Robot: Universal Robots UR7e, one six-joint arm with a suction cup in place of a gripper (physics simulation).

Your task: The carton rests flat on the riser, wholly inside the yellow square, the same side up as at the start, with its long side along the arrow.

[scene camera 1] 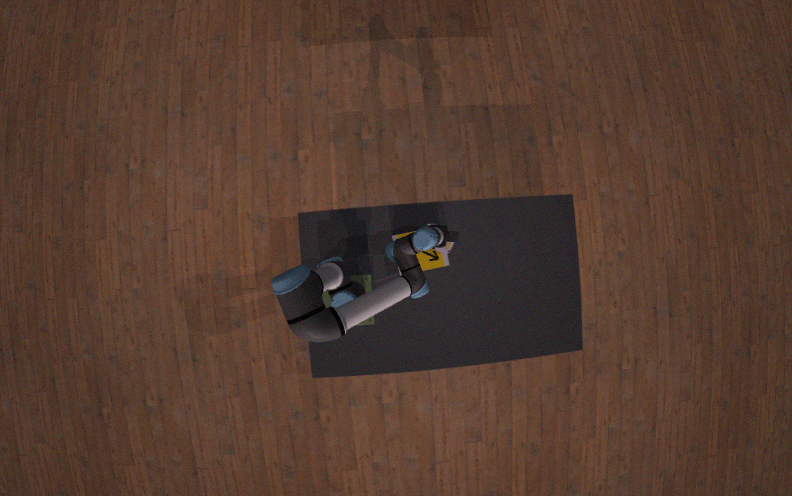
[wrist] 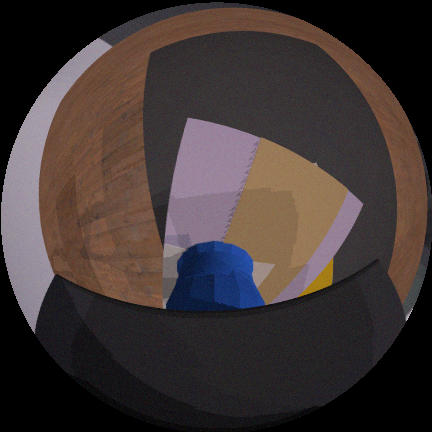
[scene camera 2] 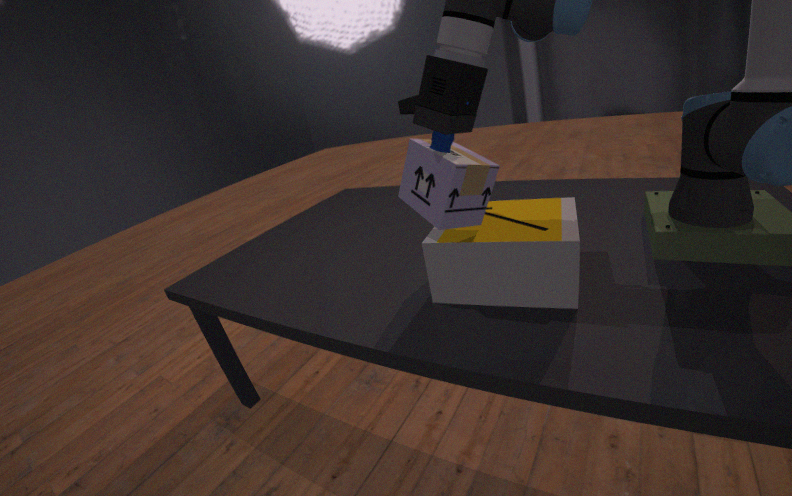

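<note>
The pale lilac carton (scene camera 2: pixel 429 181) (wrist: pixel 210 165) has tan tape and printed arrows pointing upward. It hangs from my suction cup (scene camera 2: pixel 441 143) (wrist: pixel 215 267), which is shut on its top face. In scene camera 2 the carton is tilted, its lowest corner close above the left end of the white riser (scene camera 2: pixel 505 274); whether they touch I cannot tell. The yellow square (scene camera 2: pixel 534 210) (scene camera 1: pixel 431 264) (wrist: pixel 324 280) on the riser's top bears a black arrow (scene camera 2: pixel 517 221) (scene camera 1: pixel 433 255), partly hidden by the carton. In scene camera 1 my arm covers most of the carton.
The dark table (scene camera 1: pixel 502 292) (scene camera 2: pixel 292 268) carries the riser and the green base plate (scene camera 2: pixel 718 245) (scene camera 1: pixel 367 283) of my arm. In scene camera 1 my forearm (scene camera 1: pixel 377 303) reaches over the table from the base toward the riser.
</note>
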